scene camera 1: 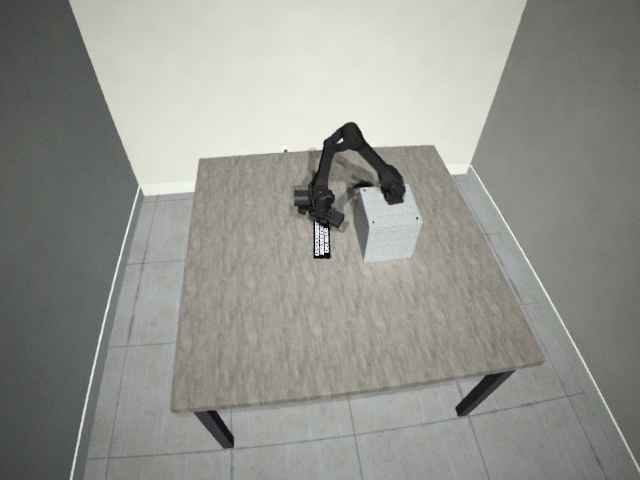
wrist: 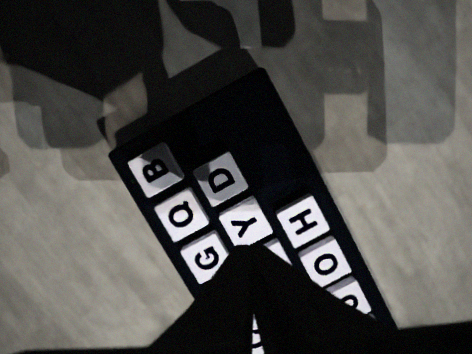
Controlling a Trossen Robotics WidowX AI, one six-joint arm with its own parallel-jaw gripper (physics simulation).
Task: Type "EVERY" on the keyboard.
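Pixels of known places: gripper, fingertip midpoint: [scene camera 1: 321, 224] [wrist: 248, 257]; arm's base, origin of the base link: [scene camera 1: 393, 198].
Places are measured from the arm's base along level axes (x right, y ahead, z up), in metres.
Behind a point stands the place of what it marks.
The black keyboard [scene camera 1: 321, 240] @(x 0.022, y 0.280, z -0.204 m) [wrist: 280, 150] @(x 0.105, y 0.233, z -0.210 m) with white letter keys lies on the table, partly under the arm in the scene view. In the wrist view its end shows the B key [wrist: 155, 170] @(x 0.131, y 0.272, z -0.205 m), Q key [wrist: 181, 215] @(x 0.112, y 0.276, z -0.205 m), G key [wrist: 204, 258] @(x 0.094, y 0.282, z -0.205 m), D key [wrist: 220, 179] @(x 0.113, y 0.256, z -0.205 m), Y key [wrist: 246, 221] @(x 0.094, y 0.260, z -0.205 m), H key [wrist: 303, 222] @(x 0.079, y 0.244, z -0.205 m) and O key [wrist: 325, 262] @(x 0.061, y 0.249, z -0.205 m). My gripper [wrist: 248, 257] @(x 0.091, y 0.264, z -0.181 m) [scene camera 1: 323, 222] @(x 0.091, y 0.264, z -0.181 m) is shut and empty. In the wrist view its tips overlap the lower edge of the Y key; whether they touch it is unclear. The fingers hide the keys below. The E, V and R keys do not show legibly.
A pale grey box [scene camera 1: 390, 240] @(x -0.127, y 0.045, z -0.098 m) stands to the right of the keyboard, with the arm's base on top. The wooden table [scene camera 1: 330, 320] @(x -0.342, y 0.339, z -0.223 m) extends around both, its front edge toward the camera. Arm shadows fall on the table and across the B and D keys.
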